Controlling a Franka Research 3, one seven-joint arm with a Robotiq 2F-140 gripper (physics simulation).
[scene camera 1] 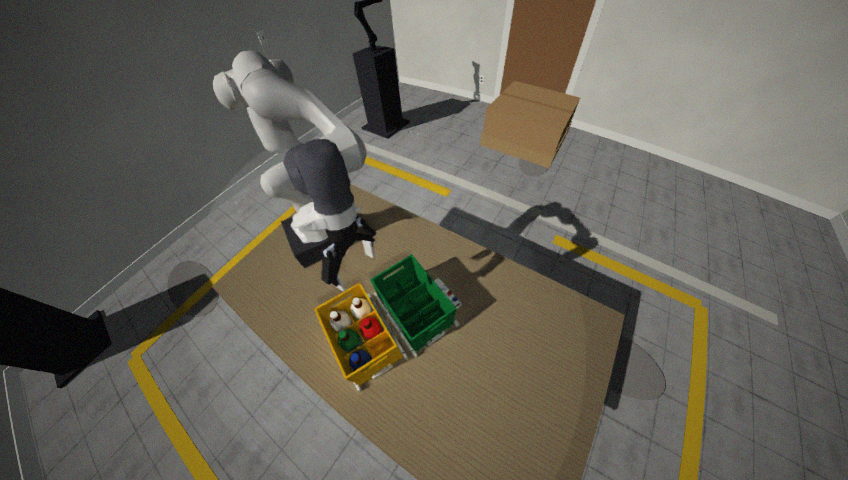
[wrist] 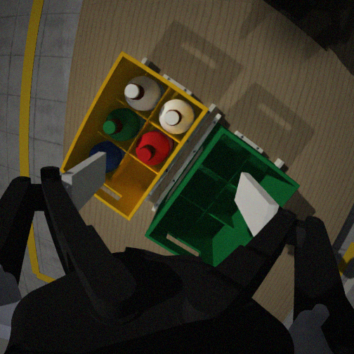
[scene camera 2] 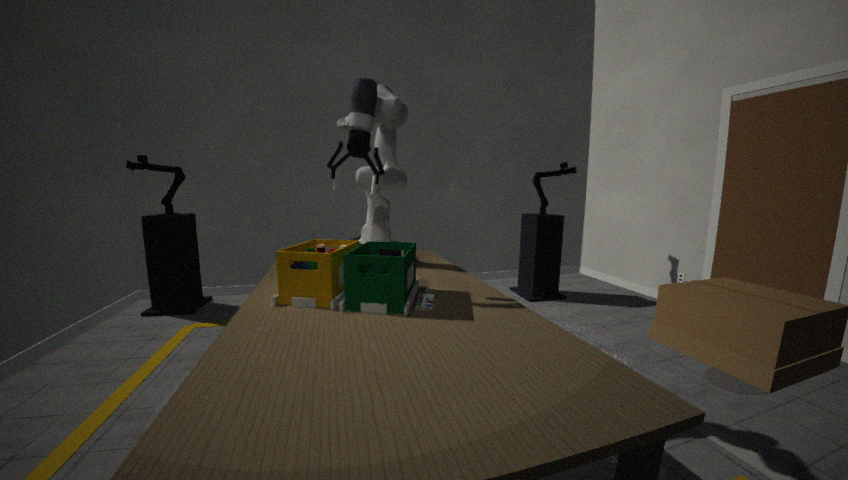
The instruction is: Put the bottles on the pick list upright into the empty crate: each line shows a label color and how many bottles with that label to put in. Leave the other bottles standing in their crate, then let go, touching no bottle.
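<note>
My gripper [scene camera 1: 355, 269] [scene camera 2: 354, 187] [wrist: 171, 176] is open and empty, high above the crates. The yellow crate [scene camera 1: 380, 364] [scene camera 2: 309, 282] [wrist: 125, 210] holds upright bottles: a greyish-white bottle [scene camera 1: 339, 321] [wrist: 142, 93], a cream-white bottle [scene camera 1: 359, 307] [wrist: 177, 117], a green bottle [scene camera 1: 348, 340] [wrist: 122, 124], a red bottle [scene camera 1: 370, 327] [wrist: 155, 148] and a blue bottle [scene camera 1: 358, 359] [wrist: 106, 156], partly behind a finger in the wrist view. One compartment beside the blue bottle is empty. The green crate [scene camera 1: 434, 333] [scene camera 2: 374, 288] [wrist: 282, 187] shows no bottle. The pick list [scene camera 1: 447, 292] [scene camera 2: 426, 301] is unreadable.
Both crates stand side by side on the wooden table [scene camera 1: 505, 368] [scene camera 2: 386, 380] [wrist: 107, 30], with pale strips at their bases. The pick list lies beside the green crate. A cardboard box [scene camera 1: 526, 121] [scene camera 2: 726, 333] and black pedestals [scene camera 1: 380, 89] [scene camera 2: 172, 261] stand away from the table.
</note>
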